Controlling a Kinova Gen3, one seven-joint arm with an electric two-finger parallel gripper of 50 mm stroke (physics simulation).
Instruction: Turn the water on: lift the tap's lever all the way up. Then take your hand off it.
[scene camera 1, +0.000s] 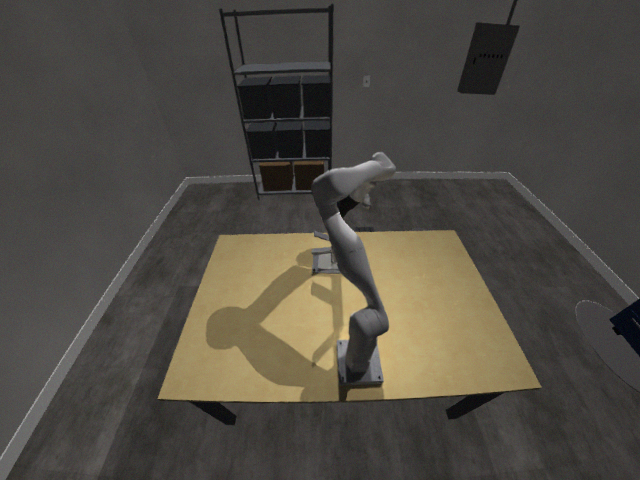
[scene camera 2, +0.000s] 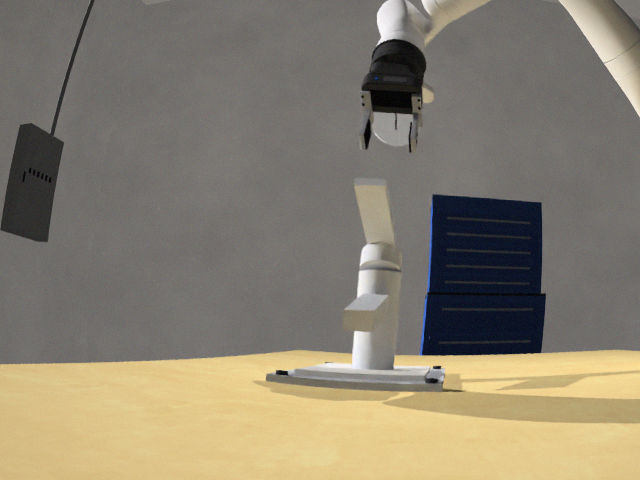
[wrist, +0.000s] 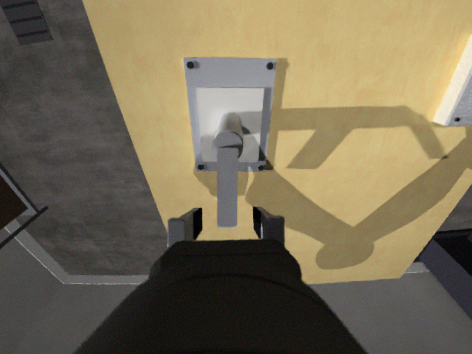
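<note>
The tap is a white upright column with a short spout, on a grey base plate. Its flat lever rises steeply from the column's top in the second scene view. My gripper is open and empty. In the second scene view it hangs above the lever's upper end, with a gap between them. In the wrist view the lever's end shows between the two fingertips, farther from the camera. In the first scene view the arm hides my fingers and part of the tap.
The tap stands near the far edge of the yellow table. The arm's base is at the near edge. A shelf rack stands by the back wall. A blue cabinet is behind the tap in the second scene view.
</note>
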